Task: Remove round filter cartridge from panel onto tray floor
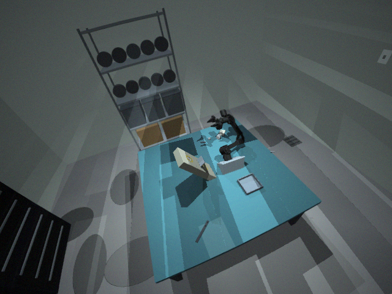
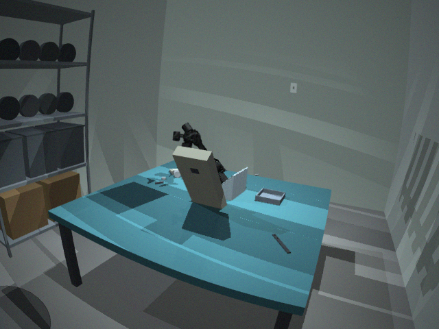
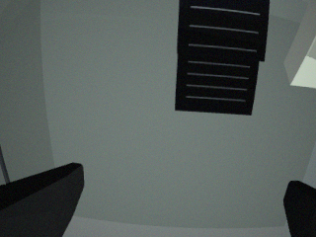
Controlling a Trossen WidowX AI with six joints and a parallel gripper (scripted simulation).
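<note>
The round filter cartridge lies 310 mm to the left of my gripper tip, 310 mm ahead of it and 50 mm below it. From my gripper tip the other things lie so: service panel: 310 mm to the left, 270 mm ahead, 120 mm below; tray: 580 mm to the left, 300 mm below, 110 mm behind.
</note>
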